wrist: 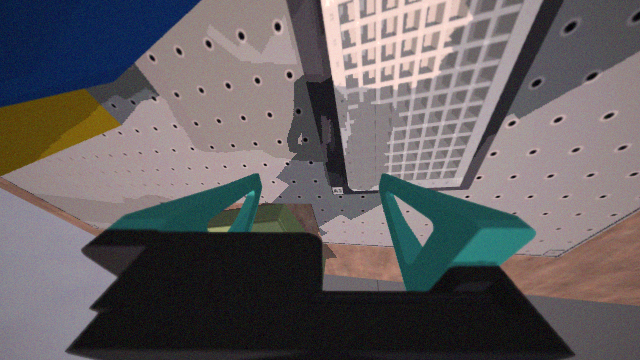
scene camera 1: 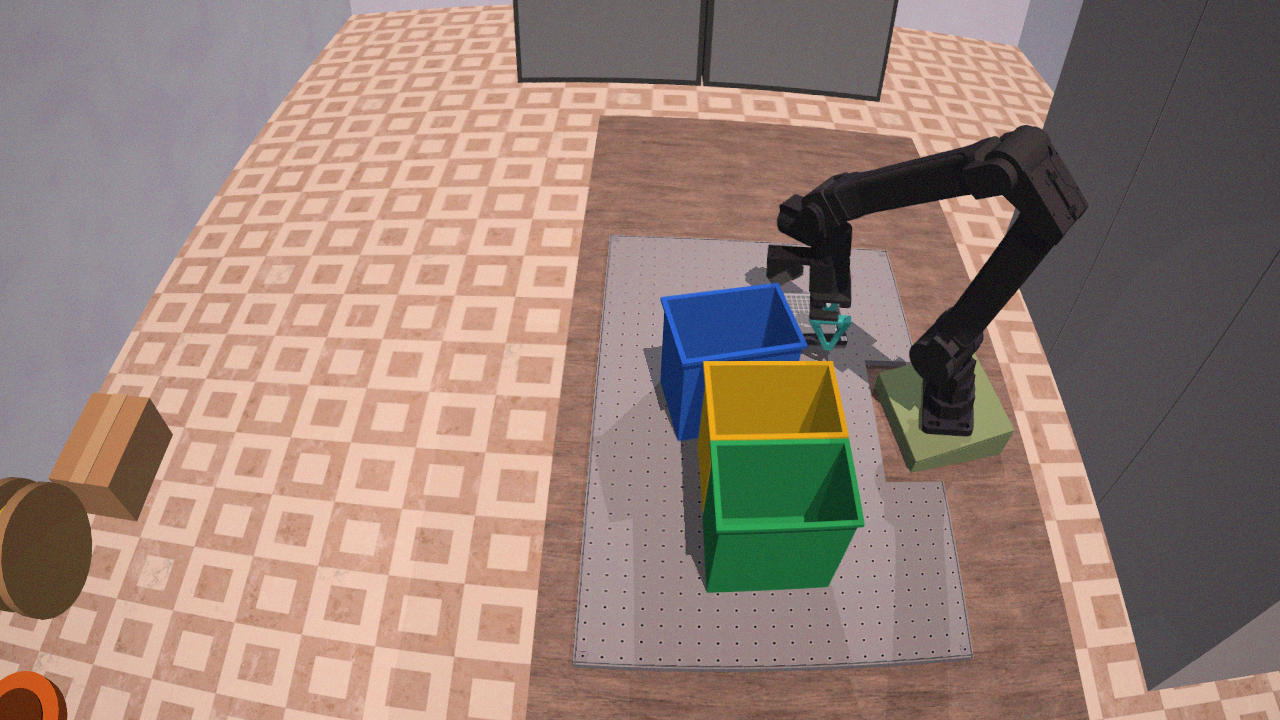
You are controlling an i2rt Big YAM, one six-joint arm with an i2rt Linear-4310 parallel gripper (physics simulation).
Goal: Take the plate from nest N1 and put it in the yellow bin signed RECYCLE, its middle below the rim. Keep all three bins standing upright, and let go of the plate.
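Places are measured from the arm's base along level axes (x down, y back, z left), in metres.
Pixels of known places: gripper, fingertip midpoint: (wrist: 320,180) (scene camera 1: 827,332); arm's base, link origin: (scene camera 1: 947,404).
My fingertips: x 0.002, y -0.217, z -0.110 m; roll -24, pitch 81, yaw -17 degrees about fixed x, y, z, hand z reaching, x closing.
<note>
Ahead of a thing's pixels: the offset from my fingertips to its middle. "pt": to the spot under its first point. Level surfaces: height alone.
The white gridded plate @(dz -0.049, dx +0.015, dy -0.054 m) (scene camera 1: 796,302) (wrist: 440,115) lies in a dark nest frame @(pt dz +0.011, dx +0.023, dy -0.079 m) (wrist: 312,50) on the perforated board; a small label is on the frame's corner. My gripper (scene camera 1: 830,333) (wrist: 320,180) is open and empty, its teal fingers apart over the end of the nest nearest the arm's base. In the wrist view the right fingertip overlaps that end of the plate, and the left one is off to the side of the frame. The yellow bin @(dz +0.290, dx -0.055, dy -0.073 m) (scene camera 1: 774,398) (wrist: 55,130) stands upright between the other two bins. Its sign does not show.
The blue bin @(dz +0.165, dx -0.055, dy -0.150 m) (scene camera 1: 733,326) (wrist: 75,45) stands upright close beside the nest. The green bin @(dz +0.417, dx -0.055, dy -0.040 m) (scene camera 1: 774,559) stands upright in front of the yellow one. The perforated board @(dx +0.034 m) (scene camera 1: 644,617) (wrist: 240,135) lies under them. The arm's base stands on a light green block (scene camera 1: 908,438) (wrist: 280,220).
</note>
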